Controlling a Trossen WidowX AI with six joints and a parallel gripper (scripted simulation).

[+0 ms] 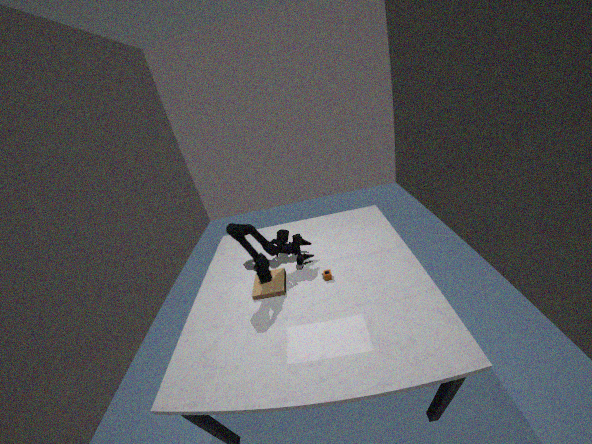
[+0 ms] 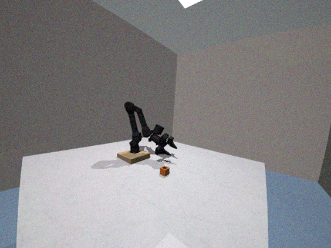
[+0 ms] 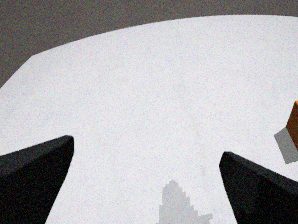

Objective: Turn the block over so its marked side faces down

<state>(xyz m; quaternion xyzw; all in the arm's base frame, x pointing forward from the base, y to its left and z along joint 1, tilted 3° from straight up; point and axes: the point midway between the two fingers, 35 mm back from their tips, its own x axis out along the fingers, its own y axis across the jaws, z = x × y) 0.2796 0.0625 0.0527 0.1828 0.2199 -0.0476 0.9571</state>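
Right now the orange block is 2 cm ahead of my gripper tip, 17 cm to the right of it and 6 cm below it.
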